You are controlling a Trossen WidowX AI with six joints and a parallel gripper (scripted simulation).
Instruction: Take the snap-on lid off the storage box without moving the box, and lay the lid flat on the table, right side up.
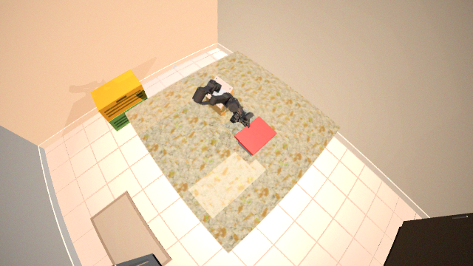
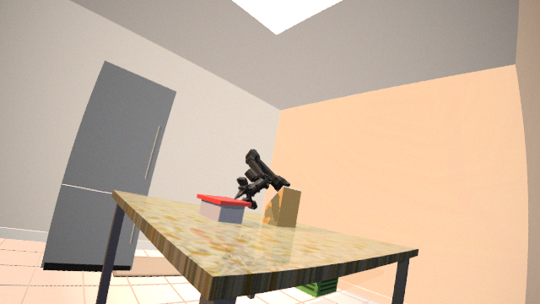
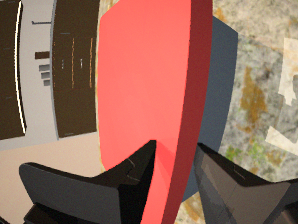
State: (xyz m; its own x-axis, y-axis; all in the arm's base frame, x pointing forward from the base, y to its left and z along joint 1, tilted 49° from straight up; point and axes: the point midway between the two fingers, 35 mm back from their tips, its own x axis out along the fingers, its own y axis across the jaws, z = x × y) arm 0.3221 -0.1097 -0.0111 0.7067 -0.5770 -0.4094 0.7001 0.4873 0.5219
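Right now my gripper tip is 70 mm short of the red lid and 10 mm to the left of it. The rest, counted from my gripper tip: storage box (80 mm ahead, 10 mm to the right, 50 mm below).
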